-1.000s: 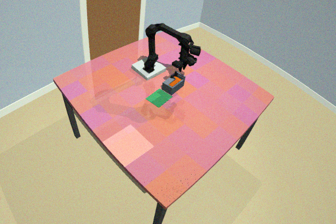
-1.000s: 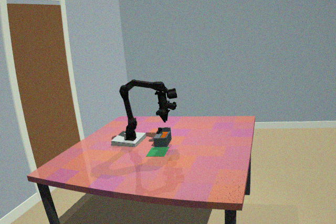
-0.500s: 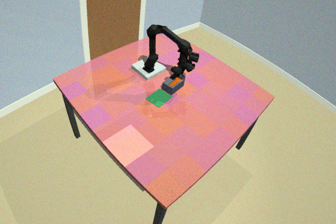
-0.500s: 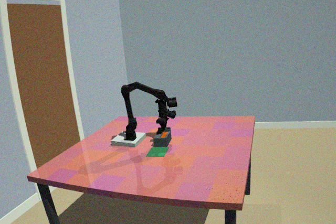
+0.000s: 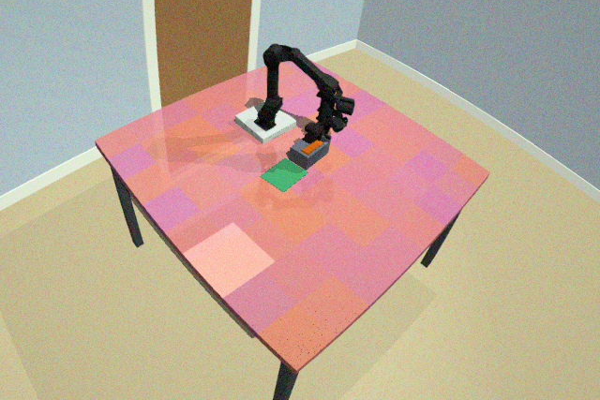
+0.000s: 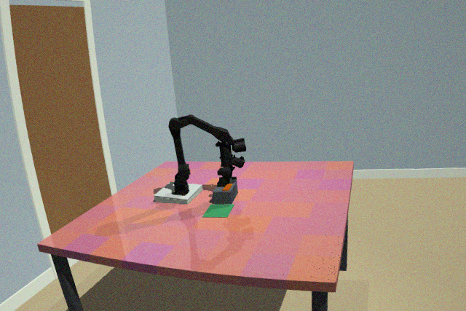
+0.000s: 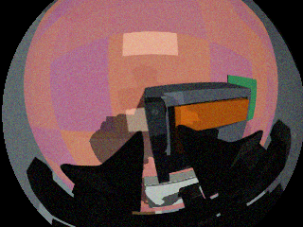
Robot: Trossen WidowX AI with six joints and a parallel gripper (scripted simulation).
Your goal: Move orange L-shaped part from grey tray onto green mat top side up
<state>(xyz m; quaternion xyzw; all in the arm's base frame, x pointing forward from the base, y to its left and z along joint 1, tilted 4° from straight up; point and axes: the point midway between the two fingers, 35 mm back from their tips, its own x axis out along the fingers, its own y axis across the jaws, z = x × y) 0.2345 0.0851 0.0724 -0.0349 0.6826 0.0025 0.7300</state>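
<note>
Now: the orange L-shaped part 60 mm to the right of my gripper tip and 10 mm below it. Also, from my gripper tip: green mat: 220 mm to the right, 70 mm below, 10 mm ahead.
</note>
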